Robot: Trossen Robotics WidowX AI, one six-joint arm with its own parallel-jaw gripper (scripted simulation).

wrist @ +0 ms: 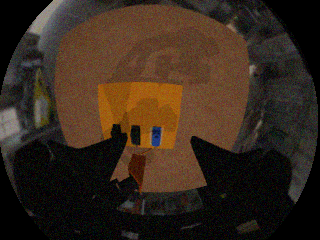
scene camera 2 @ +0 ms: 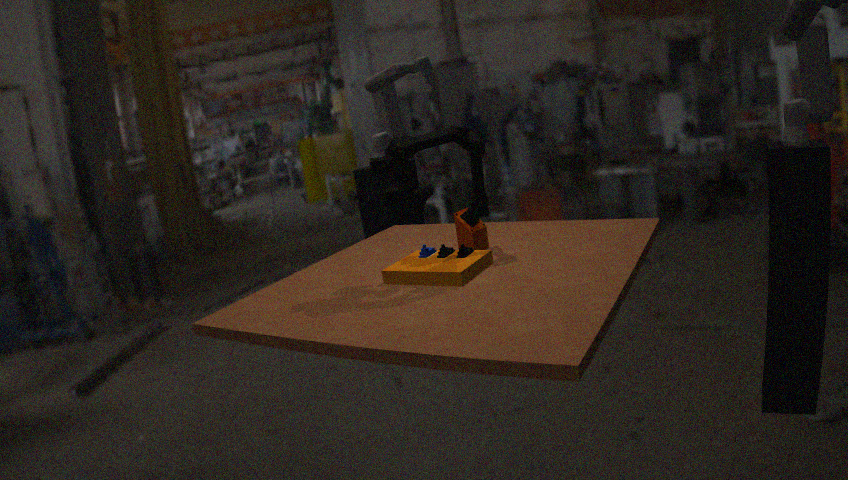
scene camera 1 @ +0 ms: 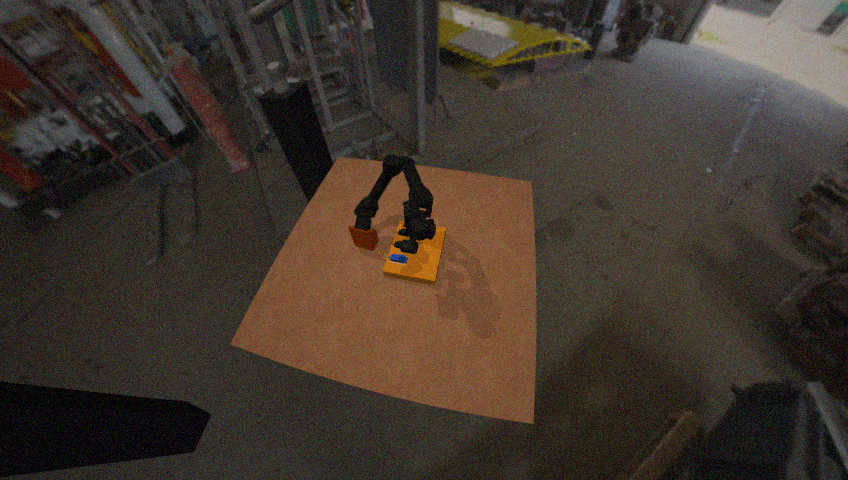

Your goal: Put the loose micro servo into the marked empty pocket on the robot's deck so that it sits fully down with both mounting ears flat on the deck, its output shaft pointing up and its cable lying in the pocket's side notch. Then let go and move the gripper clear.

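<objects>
On a deck, (wrist: 148,105) and (scene camera 2: 419,264) are the same spot.
</objects>
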